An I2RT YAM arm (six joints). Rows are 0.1 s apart.
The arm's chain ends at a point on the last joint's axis. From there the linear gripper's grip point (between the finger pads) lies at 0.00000 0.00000 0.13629 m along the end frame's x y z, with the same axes.
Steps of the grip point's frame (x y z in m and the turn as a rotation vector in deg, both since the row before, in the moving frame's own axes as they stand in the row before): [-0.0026, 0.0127, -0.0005, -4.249, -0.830, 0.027]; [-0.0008, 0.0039, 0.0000, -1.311, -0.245, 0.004]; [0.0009, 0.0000, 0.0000, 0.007, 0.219, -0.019]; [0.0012, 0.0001, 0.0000, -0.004, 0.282, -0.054]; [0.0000, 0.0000, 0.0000, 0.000, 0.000, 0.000]
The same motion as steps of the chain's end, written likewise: [-0.0006, 0.0026, -0.0001, -4.249, -0.830, 0.027]; [-0.0002, 0.0008, 0.0000, -1.311, -0.245, 0.004]; [0.0004, 0.0000, 0.0000, 0.007, 0.219, -0.019]; [0.0005, 0.0001, 0.0000, -0.004, 0.282, -0.054]; [0.0000, 0.0000, 0.0000, 0.000, 0.000, 0.000]
